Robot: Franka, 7 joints.
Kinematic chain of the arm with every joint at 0, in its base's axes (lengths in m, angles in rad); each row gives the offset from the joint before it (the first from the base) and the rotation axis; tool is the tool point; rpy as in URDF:
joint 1: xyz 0 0 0.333 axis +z
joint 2: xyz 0 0 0 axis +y
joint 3: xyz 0 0 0.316 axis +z
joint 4: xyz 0.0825 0 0 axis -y
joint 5: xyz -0.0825 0 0.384 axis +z
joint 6: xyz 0 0 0 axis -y
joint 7: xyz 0.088 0 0 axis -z
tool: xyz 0 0 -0.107 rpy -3.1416 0 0
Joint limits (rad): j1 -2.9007..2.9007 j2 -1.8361..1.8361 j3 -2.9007..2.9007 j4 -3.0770..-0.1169 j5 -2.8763..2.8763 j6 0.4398..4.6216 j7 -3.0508..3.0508
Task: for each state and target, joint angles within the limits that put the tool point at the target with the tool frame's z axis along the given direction. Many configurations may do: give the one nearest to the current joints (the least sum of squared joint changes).
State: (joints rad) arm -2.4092 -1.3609 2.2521 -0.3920 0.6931 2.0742 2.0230
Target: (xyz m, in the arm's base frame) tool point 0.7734 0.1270 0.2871 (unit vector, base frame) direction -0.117 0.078 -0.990
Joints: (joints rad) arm -2.6791 -1.1818 2.3335 -0.7348 0.8150 1.5971 2.0230
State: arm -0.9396 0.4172 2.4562 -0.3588 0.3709 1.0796 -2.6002
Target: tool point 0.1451 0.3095 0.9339 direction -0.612 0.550 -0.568
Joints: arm -1.0282 0.4792 2.4739 -1.2446 0.4790 1.4767 -2.6002
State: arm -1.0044 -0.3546 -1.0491 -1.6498 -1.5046 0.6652 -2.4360
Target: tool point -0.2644 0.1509 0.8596 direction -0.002 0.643 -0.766
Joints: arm -1.6341 -0.8766 -0.4072 -1.5012 -1.7207 0.4554 -2.4360
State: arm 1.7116 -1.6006 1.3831 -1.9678 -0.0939 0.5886 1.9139
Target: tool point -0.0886 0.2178 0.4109 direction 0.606 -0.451 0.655
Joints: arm 0.8994 -1.2619 1.5148 -2.8141 -0.8231 1.1612 1.9139
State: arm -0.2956 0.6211 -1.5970 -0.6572 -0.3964 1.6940 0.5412
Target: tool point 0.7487 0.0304 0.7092 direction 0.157 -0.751 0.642
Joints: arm 0.3305 1.1683 -1.7189 -0.3440 -0.6018 2.0256 0.5412
